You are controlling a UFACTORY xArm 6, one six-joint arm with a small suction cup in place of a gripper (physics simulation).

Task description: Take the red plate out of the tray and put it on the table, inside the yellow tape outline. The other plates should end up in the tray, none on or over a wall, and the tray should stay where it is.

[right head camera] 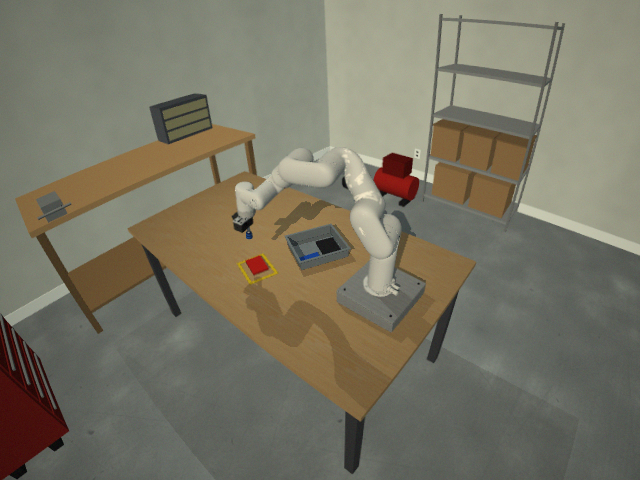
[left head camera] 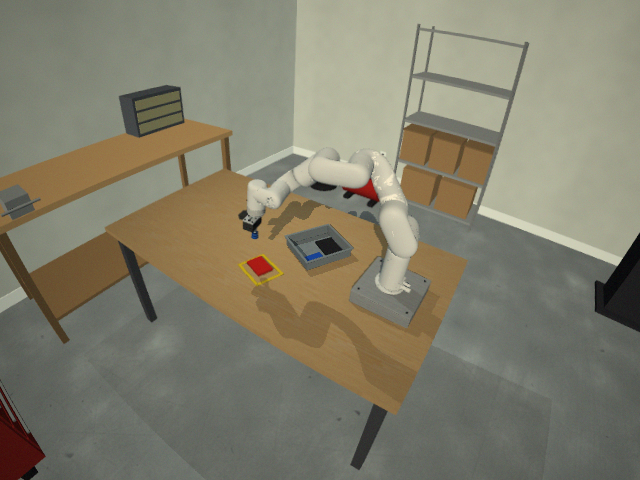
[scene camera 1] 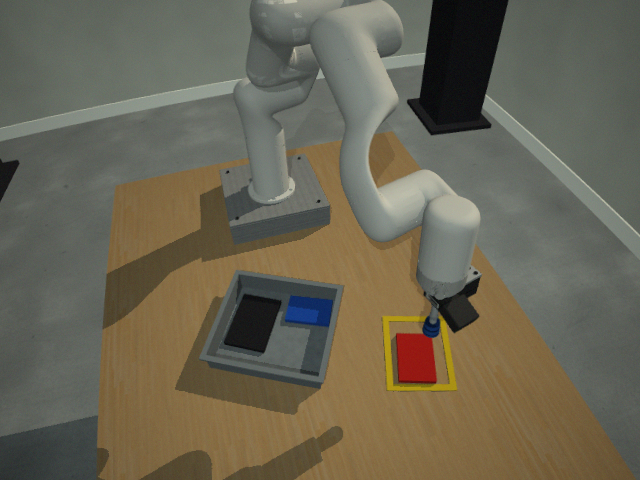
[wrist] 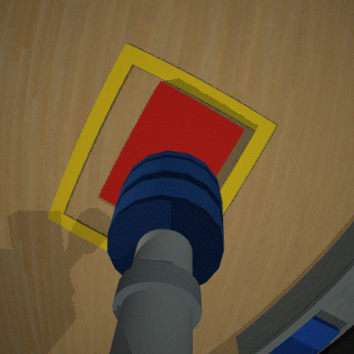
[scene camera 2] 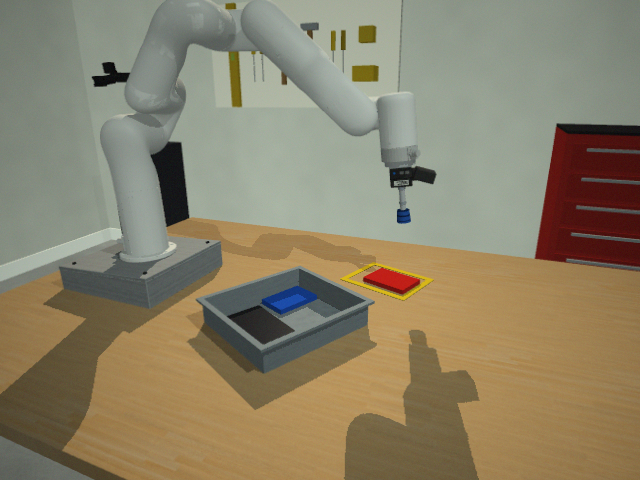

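Seen in the pictures: end effector, tool point: [right head camera: 249, 237] [left head camera: 254, 237] [scene camera 1: 430, 330] [wrist: 170, 197] [scene camera 2: 403, 221]; arm's base, origin of the base link: [right head camera: 379, 285] [left head camera: 389, 283] [scene camera 1: 271, 189] [scene camera 2: 149, 253].
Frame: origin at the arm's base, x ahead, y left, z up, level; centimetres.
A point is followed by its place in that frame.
The red plate [left head camera: 259, 265] {x 52.0, y 22.0, z -5.0 cm} [right head camera: 256, 265] {x 51.5, y 22.3, z -5.0 cm} [scene camera 1: 416, 358] {x 52.7, y 21.6, z -5.0 cm} [scene camera 2: 391, 280] {x 52.6, y 20.5, z -5.0 cm} [wrist: 175, 125] {x 55.3, y 21.8, z -5.0 cm} lies flat on the table, inside the yellow tape outline [scene camera 1: 386, 356] {x 50.4, y 16.1, z -5.9 cm} [scene camera 2: 418, 289] {x 58.9, y 20.5, z -6.0 cm} [wrist: 90, 135] {x 52.8, y 28.4, z -6.0 cm}. My gripper, the blue suction cup [left head camera: 254, 235] [right head camera: 249, 235] [scene camera 1: 431, 327] [scene camera 2: 403, 215] [wrist: 165, 215], hangs well above the plate, apart from it, with nothing on it; it counts as open. The grey tray [left head camera: 309, 265] {x 34.4, y 8.8, z -3.6 cm} [scene camera 1: 268, 372] {x 50.9, y -7.6, z -1.1 cm} [scene camera 2: 318, 338] {x 49.3, y -9.4, z -4.2 cm} stands on the table. In it lie the black plate [left head camera: 328, 245] {x 37.4, y -9.8, z -4.8 cm} [scene camera 1: 252, 323] {x 37.2, y -9.7, z -4.8 cm} [scene camera 2: 261, 324] {x 37.4, y -8.9, z -4.8 cm} and the blue plate [left head camera: 313, 256] {x 37.7, y 1.6, z -4.7 cm} [scene camera 1: 309, 310] {x 36.7, y 2.9, z -4.7 cm} [scene camera 2: 289, 299] {x 36.9, y 1.9, z -4.7 cm}, both flat and clear of the walls.
The arm's grey base block [left head camera: 390, 291] {x -2.7, y 4.7, z 0.7 cm} [scene camera 1: 279, 223] {x 11.3, y 0.3, z -2.0 cm} [scene camera 2: 103, 281] {x 0.2, y -12.9, z -1.9 cm} stands on the table beyond the tray in the scene views. A wooden workbench [left head camera: 103, 155] with a drawer box [left head camera: 152, 110] stands along the wall. A shelf rack [left head camera: 457, 84] and a red tool cabinet [scene camera 2: 594, 193] stand away from the table.
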